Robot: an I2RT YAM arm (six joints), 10 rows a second.
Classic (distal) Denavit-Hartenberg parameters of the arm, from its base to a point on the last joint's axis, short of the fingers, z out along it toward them. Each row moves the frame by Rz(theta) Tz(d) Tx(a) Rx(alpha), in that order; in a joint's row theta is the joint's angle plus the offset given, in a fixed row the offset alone. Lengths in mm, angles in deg.
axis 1: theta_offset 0  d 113.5  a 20  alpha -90
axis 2: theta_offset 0  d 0  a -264  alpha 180
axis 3: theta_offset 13.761  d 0  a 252.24  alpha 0
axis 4: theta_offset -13.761  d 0  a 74  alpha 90
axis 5: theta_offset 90  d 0  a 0  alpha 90
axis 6: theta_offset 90  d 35.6  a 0  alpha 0
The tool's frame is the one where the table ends.
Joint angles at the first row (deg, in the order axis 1, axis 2, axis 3, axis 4, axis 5, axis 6):
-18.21 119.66 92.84 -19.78 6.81 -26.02
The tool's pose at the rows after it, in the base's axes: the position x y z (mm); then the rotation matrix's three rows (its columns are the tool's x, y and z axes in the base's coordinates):
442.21 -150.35 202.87; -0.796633 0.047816 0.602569; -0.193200 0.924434 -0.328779; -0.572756 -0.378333 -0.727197
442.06 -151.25 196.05; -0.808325 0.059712 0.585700; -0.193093 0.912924 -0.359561; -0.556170 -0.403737 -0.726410
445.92 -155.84 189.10; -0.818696 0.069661 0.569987; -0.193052 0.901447 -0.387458; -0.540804 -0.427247 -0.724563
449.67 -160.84 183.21; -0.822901 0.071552 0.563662; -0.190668 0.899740 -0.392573; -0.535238 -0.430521 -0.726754
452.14 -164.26 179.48; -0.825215 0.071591 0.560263; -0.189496 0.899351 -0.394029; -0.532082 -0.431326 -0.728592
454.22 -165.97 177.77; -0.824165 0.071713 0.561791; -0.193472 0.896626 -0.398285; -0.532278 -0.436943 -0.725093
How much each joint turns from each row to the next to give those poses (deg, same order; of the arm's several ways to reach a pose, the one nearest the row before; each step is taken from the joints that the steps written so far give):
-0.03 -0.66 -1.68 0.51 0.29 0.16
0.04 0.51 -0.79 1.04 2.03 -0.34
-0.26 1.60 0.86 0.59 1.65 -0.56
-0.41 1.55 1.11 0.22 0.12 -0.29
-0.30 1.03 0.81 0.08 -0.05 -0.22
-0.10 0.61 0.48 0.39 0.14 -0.32

